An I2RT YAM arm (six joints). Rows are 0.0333 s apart.
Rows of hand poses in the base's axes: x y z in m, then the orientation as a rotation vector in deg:
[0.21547, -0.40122, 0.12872, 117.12, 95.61, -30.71]
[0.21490, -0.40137, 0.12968, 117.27, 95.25, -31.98]
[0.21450, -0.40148, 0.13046, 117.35, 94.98, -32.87]
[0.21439, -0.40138, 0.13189, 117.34, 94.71, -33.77]
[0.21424, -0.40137, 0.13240, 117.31, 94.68, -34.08]
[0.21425, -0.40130, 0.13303, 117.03, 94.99, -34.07]
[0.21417, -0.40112, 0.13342, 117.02, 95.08, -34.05]
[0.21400, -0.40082, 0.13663, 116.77, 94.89, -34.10]
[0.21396, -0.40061, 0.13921, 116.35, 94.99, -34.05]
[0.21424, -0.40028, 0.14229, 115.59, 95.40, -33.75]
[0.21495, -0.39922, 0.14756, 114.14, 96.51, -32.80]
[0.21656, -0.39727, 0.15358, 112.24, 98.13, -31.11]
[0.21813, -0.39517, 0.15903, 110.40, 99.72, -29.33]
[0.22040, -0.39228, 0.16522, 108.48, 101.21, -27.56]
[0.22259, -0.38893, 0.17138, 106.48, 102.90, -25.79]
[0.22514, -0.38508, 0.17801, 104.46, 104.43, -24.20]
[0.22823, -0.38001, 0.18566, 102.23, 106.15, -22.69]
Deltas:
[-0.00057, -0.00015, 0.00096, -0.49, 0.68, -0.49]
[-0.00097, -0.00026, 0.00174, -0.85, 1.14, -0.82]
[-0.00108, -0.00016, 0.00317, -1.27, 1.59, -1.11]
[-0.00123, -0.00015, 0.00368, -1.40, 1.77, -1.17]
[-0.00122, -0.00008, 0.00431, -1.41, 1.84, -0.88]
[-0.00130, 0.00010, 0.00470, -1.36, 1.87, -0.83]
[-0.00147, 0.00040, 0.00791, -1.64, 1.75, -0.78]
[-0.00151, 0.00061, 0.01049, -1.84, 1.66, -0.49]
[-0.00123, 0.00094, 0.01357, -2.02, 1.48, 0.18]
[-0.00052, 0.00200, 0.01884, -2.07, 1.05, 1.67]
[0.00109, 0.00395, 0.02486, -1.87, 0.29, 3.78]
[0.00266, 0.00605, 0.03031, -1.58, -0.49, 5.87]
[0.00493, 0.00894, 0.03650, -1.36, -1.32, 7.97]
[0.00712, 0.01229, 0.04266, -1.03, -2.03, 10.20]
[0.00967, 0.01614, 0.04929, -0.83, -2.68, 12.34]
[0.01276, 0.02121, 0.05694, -0.63, -3.20, 14.67]

